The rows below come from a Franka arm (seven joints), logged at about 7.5 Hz.
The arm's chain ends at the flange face. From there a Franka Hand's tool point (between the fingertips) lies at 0.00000 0.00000 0.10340 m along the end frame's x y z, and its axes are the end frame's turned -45 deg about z.
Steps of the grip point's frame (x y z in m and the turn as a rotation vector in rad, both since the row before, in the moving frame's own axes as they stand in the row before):
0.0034 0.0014 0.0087 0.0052 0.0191 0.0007
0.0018 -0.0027 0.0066 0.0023 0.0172 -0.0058
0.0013 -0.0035 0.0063 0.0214 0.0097 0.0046
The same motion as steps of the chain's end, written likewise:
0.0024 0.0004 0.0087 0.0172 0.0098 0.0007
-0.0017 -0.0018 0.0066 0.0138 0.0105 -0.0058
-0.0007 -0.0011 0.0063 0.0220 -0.0083 0.0046

